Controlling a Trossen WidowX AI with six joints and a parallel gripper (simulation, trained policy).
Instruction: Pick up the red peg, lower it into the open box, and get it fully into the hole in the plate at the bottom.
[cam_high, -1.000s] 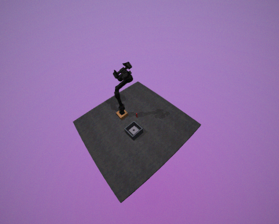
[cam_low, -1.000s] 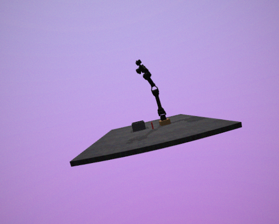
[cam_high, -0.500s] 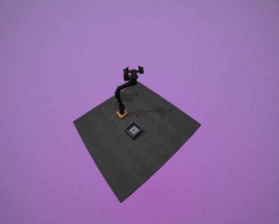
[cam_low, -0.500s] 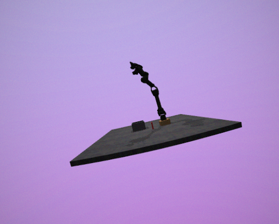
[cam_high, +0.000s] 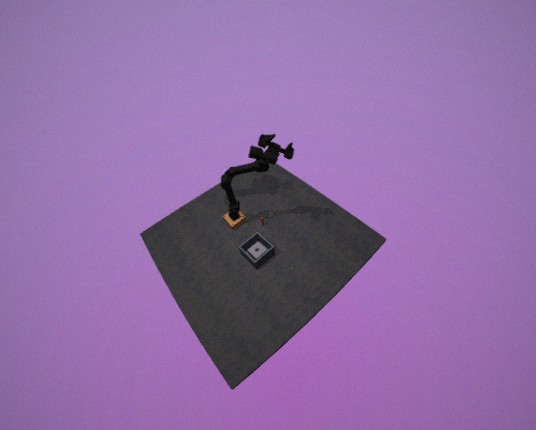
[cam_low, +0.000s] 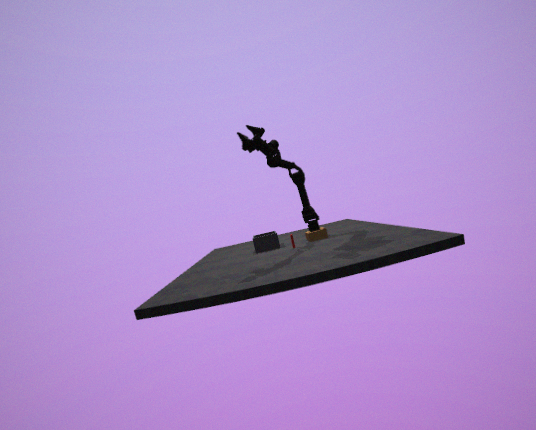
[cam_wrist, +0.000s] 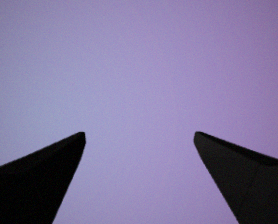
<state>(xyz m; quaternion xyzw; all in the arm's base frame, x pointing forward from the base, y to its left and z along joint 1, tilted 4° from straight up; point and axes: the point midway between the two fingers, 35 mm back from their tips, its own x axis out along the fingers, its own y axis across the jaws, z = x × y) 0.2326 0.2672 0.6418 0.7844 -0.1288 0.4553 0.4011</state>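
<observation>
The red peg is 14 cm behind my gripper tip, 12 cm to the right of it and 68 cm below it. Also, from my gripper tip: grey box (4 cm ahead, 28 cm to the right, 69 cm below).
</observation>
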